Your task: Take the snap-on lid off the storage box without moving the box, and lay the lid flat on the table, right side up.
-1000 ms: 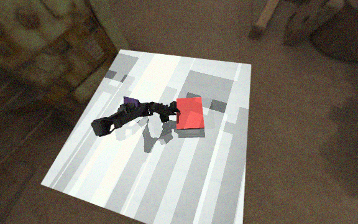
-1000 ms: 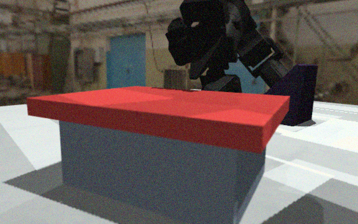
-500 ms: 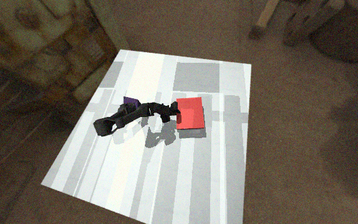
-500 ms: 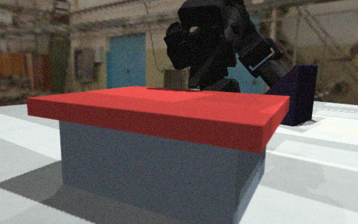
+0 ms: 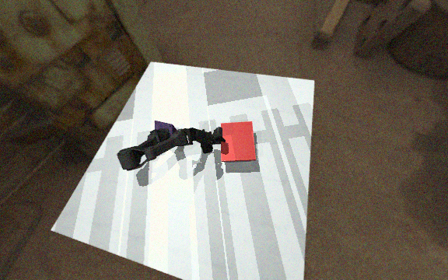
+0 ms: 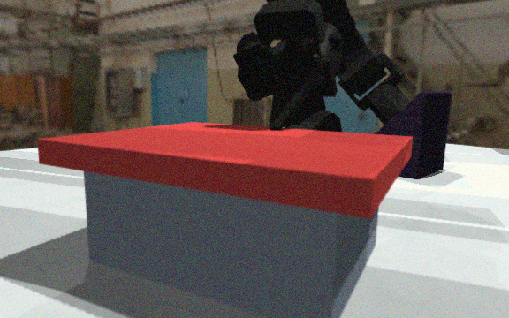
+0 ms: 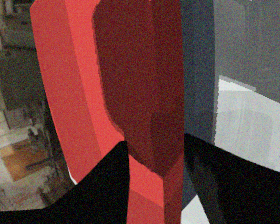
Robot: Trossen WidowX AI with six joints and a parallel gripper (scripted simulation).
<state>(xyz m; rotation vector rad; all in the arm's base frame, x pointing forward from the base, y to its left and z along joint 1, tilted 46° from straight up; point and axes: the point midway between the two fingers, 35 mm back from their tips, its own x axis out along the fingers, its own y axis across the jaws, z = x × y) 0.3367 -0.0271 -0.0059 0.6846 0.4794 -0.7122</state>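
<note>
My gripper tip is now 70 mm short of the lid, 20 mm to the right of it and 10 mm below it. Round my gripper tip: grey-blue storage box 70 mm ahead, 40 mm below, 20 mm to the left.
</note>
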